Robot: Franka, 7 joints.
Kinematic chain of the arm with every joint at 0, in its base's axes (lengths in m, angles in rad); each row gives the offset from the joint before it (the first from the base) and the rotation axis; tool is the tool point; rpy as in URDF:
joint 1: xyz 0 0 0.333 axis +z
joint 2: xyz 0 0 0 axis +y
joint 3: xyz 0 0 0.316 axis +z
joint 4: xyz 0.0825 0 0 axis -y
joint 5: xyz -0.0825 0 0.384 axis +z
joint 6: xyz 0 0 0 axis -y
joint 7: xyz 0.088 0 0 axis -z
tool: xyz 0 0 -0.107 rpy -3.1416 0 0
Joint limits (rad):
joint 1: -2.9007..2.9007
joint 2: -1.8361..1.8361
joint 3: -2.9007..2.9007
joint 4: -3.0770..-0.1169
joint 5: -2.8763..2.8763
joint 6: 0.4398..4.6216
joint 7: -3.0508..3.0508
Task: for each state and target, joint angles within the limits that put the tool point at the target. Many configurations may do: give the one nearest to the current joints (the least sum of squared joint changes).
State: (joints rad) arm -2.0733 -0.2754 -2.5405 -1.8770 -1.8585 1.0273 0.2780
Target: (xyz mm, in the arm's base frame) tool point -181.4 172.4 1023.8
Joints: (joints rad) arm -1.8544 0.4426 -2.3742 -1.2869 -2.0798 1.1281 0.2780
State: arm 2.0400 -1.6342 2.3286 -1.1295 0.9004 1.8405 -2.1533
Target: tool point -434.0 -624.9 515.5
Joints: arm 1.6569 -1.0094 1.7865 -1.0741 0.8623 1.9646 -2.1533
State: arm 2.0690 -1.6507 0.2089 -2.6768 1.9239 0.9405 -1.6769
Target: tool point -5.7 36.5 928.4
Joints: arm 2.0525 -1.1059 -0.2152 -2.0909 2.1832 1.2596 -1.6769
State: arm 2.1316 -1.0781 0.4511 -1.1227 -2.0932 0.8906 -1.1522
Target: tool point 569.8 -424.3 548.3
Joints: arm 2.4463 -1.6319 0.3060 -0.7815 -2.1574 0.8242 -1.1522
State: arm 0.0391 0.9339 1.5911 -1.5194 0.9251 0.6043 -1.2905
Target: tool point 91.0 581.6 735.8
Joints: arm 0.4948 0.8932 1.5171 -1.1186 1.1176 1.2664 -1.2905
